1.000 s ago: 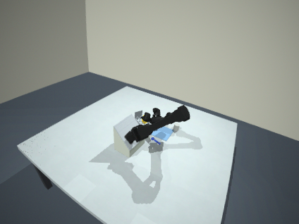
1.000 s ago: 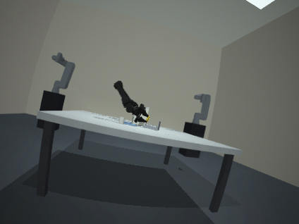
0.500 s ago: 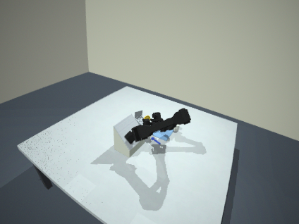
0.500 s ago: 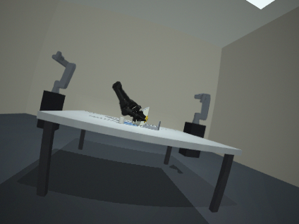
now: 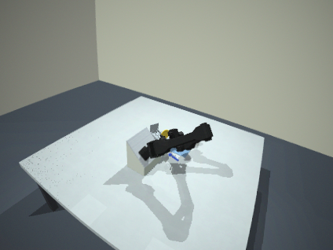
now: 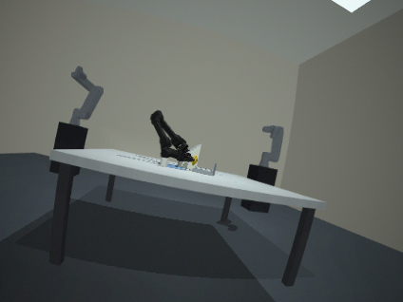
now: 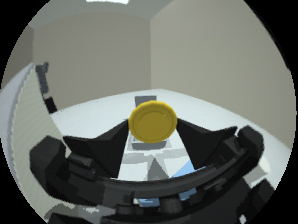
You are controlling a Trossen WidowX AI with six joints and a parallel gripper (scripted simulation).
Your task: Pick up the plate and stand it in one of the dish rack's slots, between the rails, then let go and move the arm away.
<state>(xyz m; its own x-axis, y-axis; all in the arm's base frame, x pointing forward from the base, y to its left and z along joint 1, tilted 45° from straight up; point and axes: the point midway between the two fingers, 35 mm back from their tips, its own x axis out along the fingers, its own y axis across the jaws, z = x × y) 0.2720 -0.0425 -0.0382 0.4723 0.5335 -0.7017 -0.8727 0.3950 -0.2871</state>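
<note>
My gripper tip is 30 mm short of the grey dish rack, 60 mm to the right of it and 50 mm above it. Also, from my gripper tip: blue spoon: 110 mm behind, 130 mm to the right, 70 mm below; then yellow plate: 10 mm to the right; then light blue mat: 140 mm to the right, 70 mm below.
</note>
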